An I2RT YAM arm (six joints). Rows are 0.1 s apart.
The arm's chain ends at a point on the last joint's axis. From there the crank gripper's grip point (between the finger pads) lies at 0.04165 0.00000 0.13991 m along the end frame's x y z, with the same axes.
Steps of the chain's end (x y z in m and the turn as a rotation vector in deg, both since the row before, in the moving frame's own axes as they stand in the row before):
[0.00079, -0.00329, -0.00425, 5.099, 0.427, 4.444]
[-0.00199, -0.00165, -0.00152, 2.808, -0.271, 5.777]
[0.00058, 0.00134, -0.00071, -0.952, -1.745, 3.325]
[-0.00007, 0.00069, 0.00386, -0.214, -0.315, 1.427]
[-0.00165, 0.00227, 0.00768, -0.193, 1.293, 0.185]
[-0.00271, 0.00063, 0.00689, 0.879, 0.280, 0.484]
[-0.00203, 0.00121, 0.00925, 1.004, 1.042, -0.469]
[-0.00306, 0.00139, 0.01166, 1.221, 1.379, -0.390]
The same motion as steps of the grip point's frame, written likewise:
[0.00219, -0.01244, -0.00497, 5.099, 0.427, 4.444]
[-0.00252, -0.00434, -0.00139, 2.808, -0.271, 5.777]
[-0.00383, 0.00597, 0.00045, -0.952, -1.745, 3.325]
[-0.00086, 0.00224, 0.00408, -0.214, -0.315, 1.427]
[0.00150, 0.00288, 0.00670, -0.193, 1.293, 0.185]
[-0.00202, -0.00116, 0.00667, 0.879, 0.280, 0.484]
[0.00050, -0.00159, 0.00845, 1.004, 1.042, -0.469]
[0.00028, -0.00188, 0.01058, 1.221, 1.379, -0.390]

